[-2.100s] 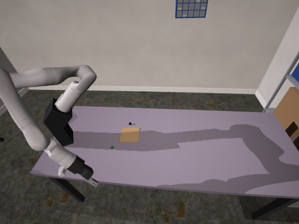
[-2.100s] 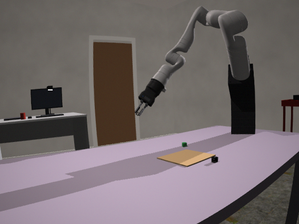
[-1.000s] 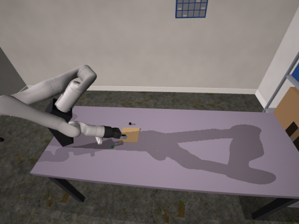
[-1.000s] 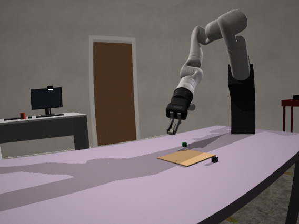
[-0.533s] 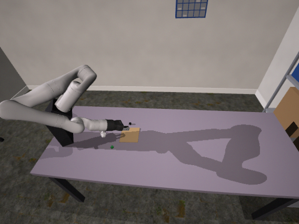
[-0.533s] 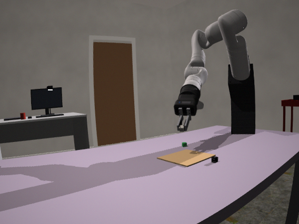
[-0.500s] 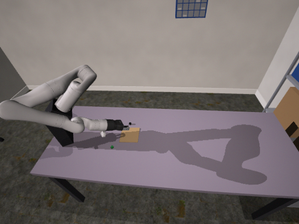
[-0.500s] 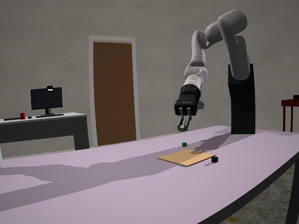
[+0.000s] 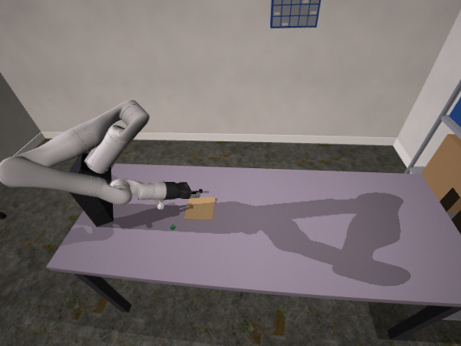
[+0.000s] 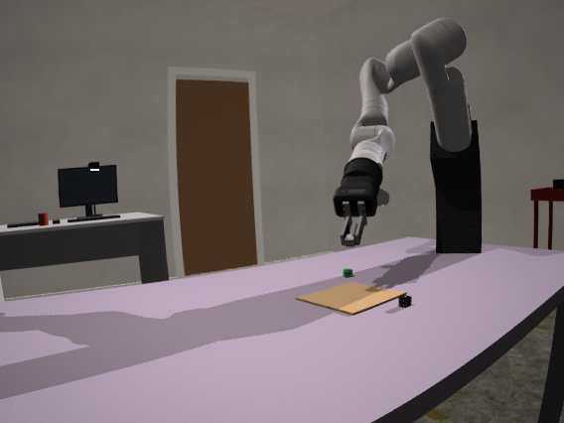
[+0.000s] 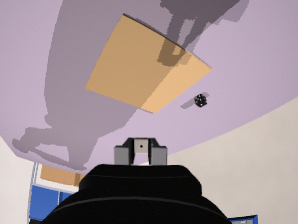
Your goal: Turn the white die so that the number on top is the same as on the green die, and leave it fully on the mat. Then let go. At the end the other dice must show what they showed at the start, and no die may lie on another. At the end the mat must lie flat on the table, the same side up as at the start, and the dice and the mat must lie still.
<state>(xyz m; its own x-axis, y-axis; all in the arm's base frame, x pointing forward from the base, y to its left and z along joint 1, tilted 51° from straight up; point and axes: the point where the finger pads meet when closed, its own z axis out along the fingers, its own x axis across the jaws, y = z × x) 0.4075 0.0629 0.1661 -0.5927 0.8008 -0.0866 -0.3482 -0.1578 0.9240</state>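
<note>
Right now my hand is 110 mm above the tan mat and 10 mm to the right of it. Round my hand: green die (140 mm to the right, 100 mm below, 60 mm behind); then black die (100 mm to the left, 100 mm below, 50 mm behind); then white die (10 mm to the left, 10 mm below, 10 mm ahead).
</note>
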